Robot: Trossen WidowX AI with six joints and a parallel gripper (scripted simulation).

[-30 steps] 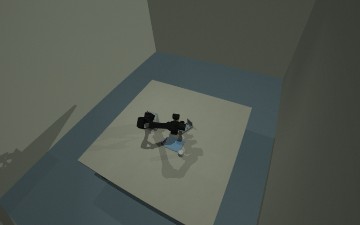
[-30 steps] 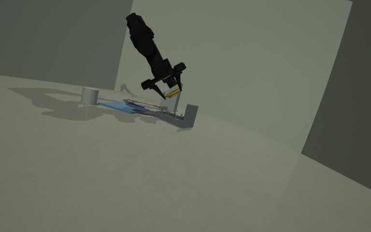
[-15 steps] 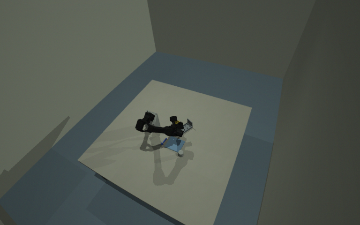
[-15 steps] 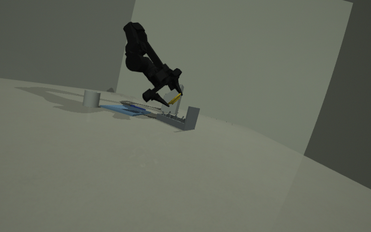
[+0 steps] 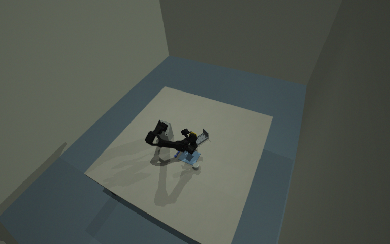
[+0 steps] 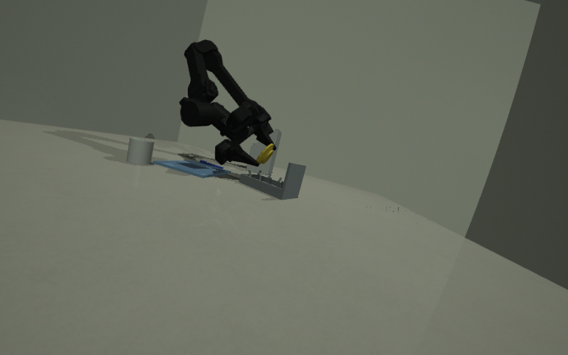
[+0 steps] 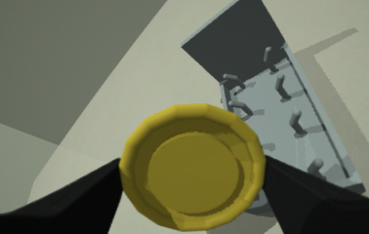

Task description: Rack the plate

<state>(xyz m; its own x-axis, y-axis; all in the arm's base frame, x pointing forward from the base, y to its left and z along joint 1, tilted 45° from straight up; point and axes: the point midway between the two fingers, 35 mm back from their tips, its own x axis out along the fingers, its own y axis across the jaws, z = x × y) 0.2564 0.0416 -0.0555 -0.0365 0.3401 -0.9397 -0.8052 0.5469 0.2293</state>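
Now: the grey dish rack 50 mm below my gripper tip, 50 mm ahead of it and 40 mm to the left of it. From my gripper tip the other things lie so: blue mat 160 mm to the right, 70 mm below, 60 mm ahead; yellow plate 10 mm to the right; blue spoon 200 mm to the right, 70 mm below, 40 mm behind.
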